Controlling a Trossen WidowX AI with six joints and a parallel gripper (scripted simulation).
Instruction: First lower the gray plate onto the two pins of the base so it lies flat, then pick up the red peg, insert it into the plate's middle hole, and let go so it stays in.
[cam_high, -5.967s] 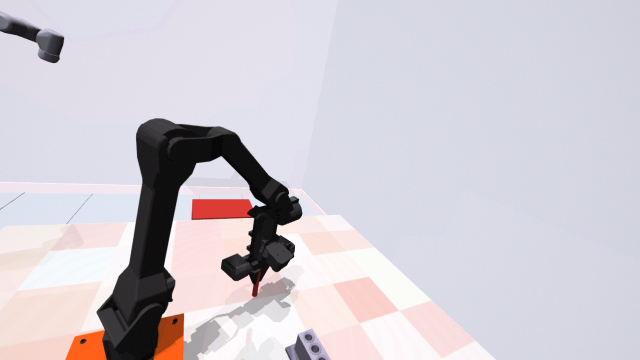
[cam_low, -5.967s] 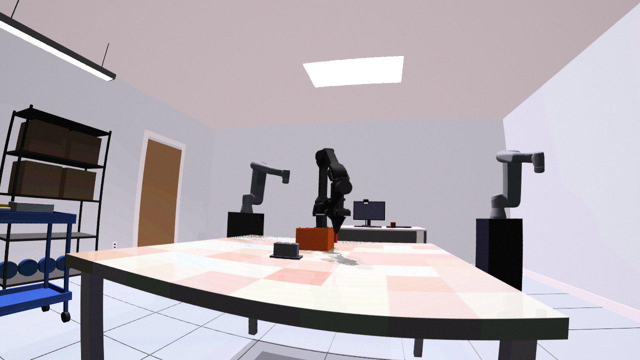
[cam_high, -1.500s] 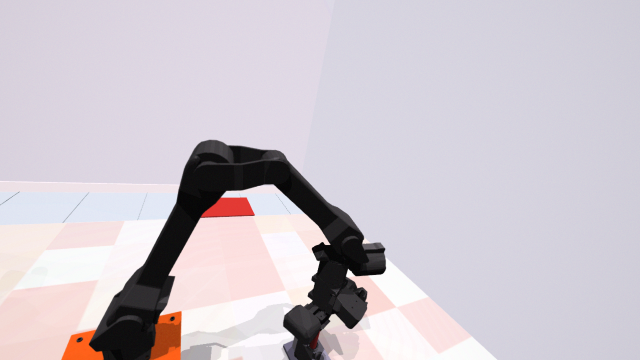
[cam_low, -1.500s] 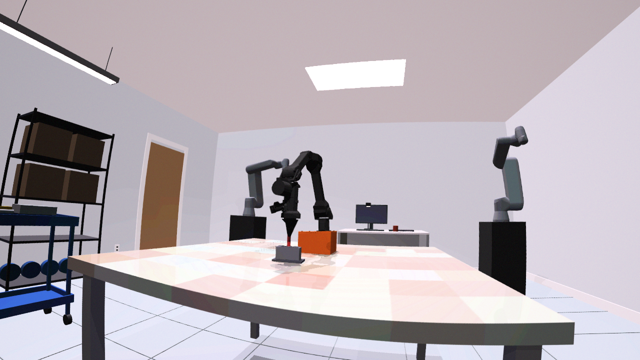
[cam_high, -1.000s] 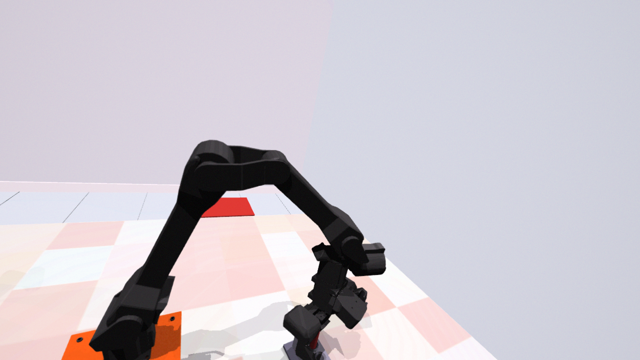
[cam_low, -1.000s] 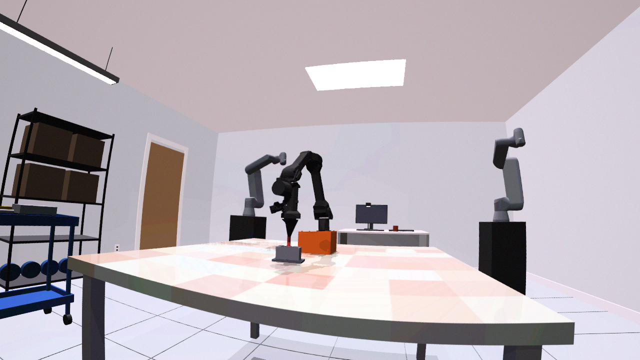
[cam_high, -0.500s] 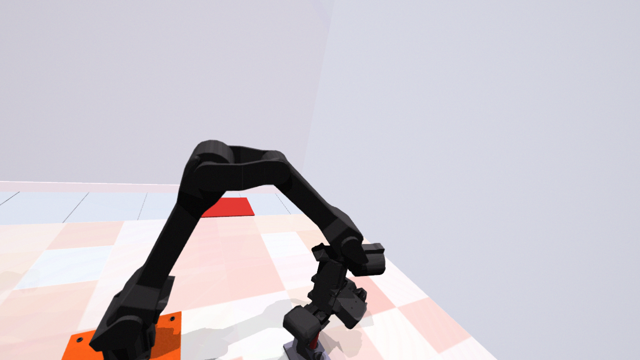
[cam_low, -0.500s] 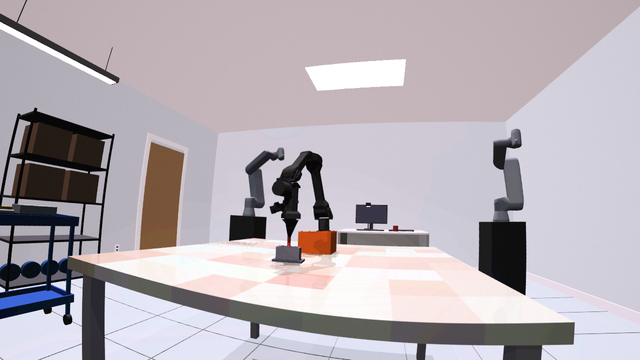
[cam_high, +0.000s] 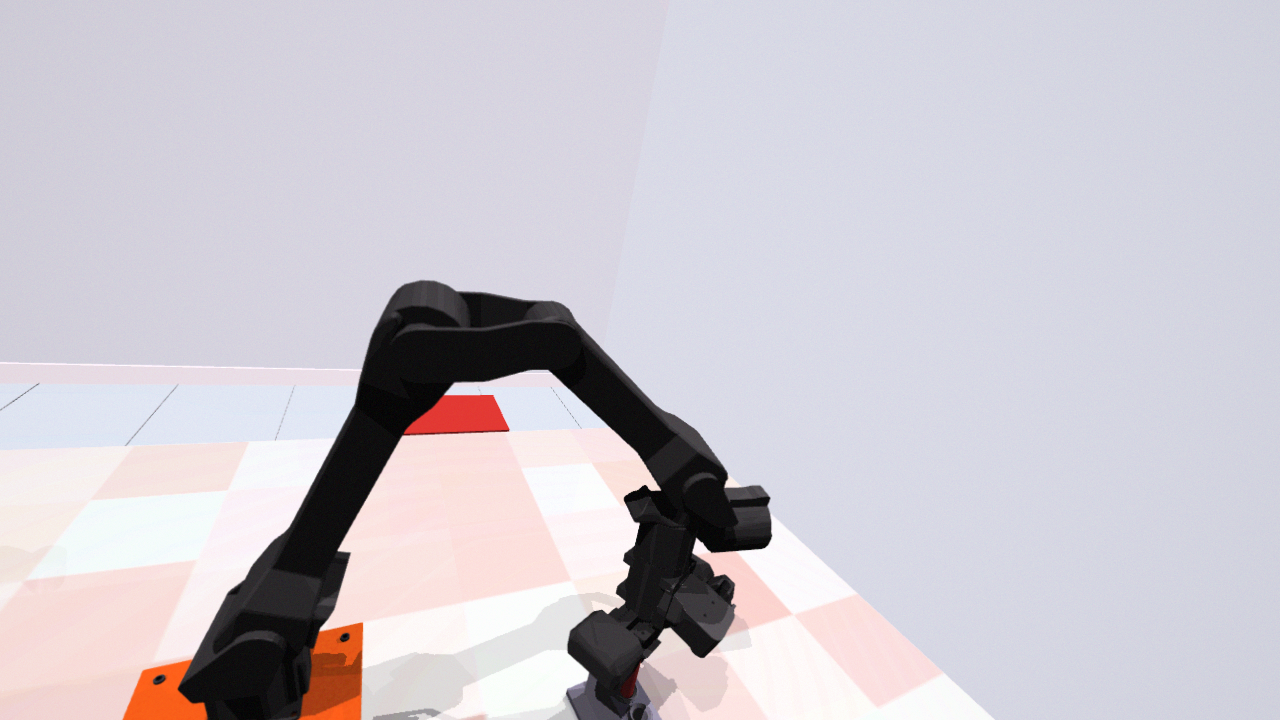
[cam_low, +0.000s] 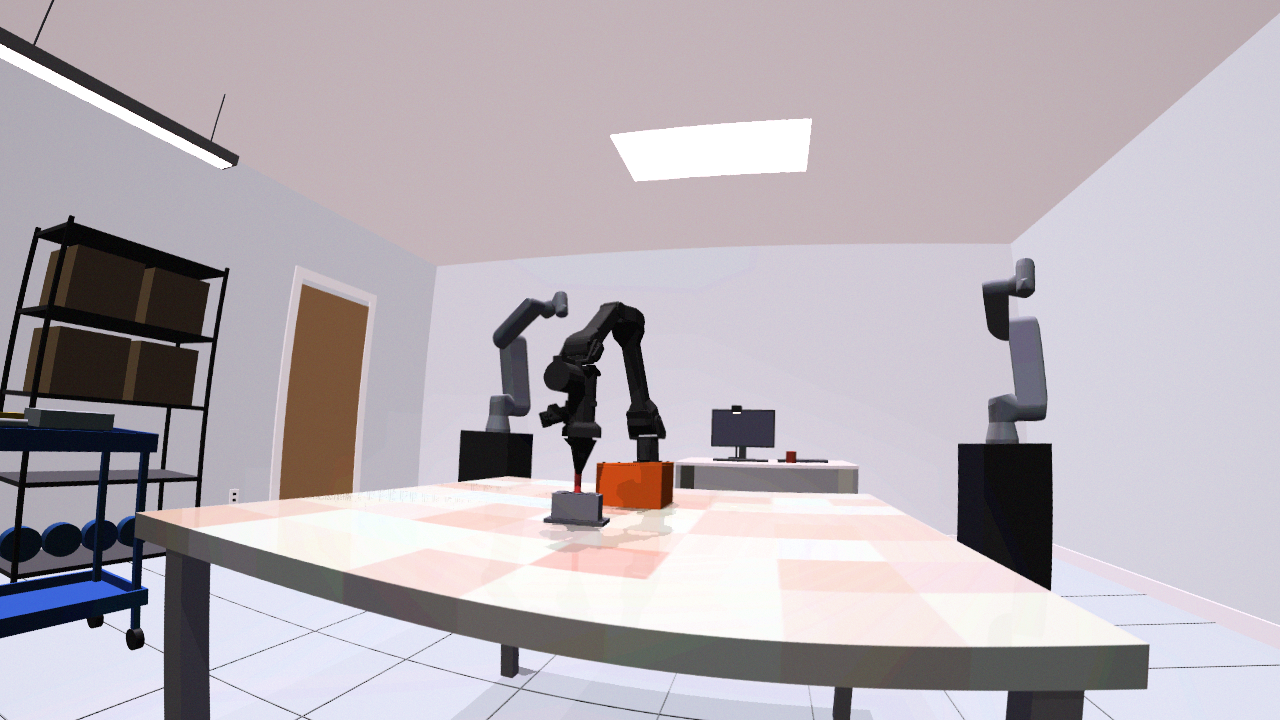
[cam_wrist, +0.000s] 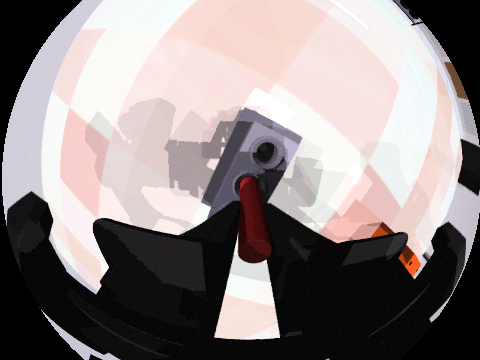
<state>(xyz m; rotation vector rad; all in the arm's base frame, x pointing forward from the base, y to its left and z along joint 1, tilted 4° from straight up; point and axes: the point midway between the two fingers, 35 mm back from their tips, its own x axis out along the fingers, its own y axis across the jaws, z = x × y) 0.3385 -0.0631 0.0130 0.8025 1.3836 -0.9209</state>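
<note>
The red peg lies right at my gripper tip. The rest, counted from my gripper tip: base: 90 mm below; then gray plate: 50 mm below.
</note>
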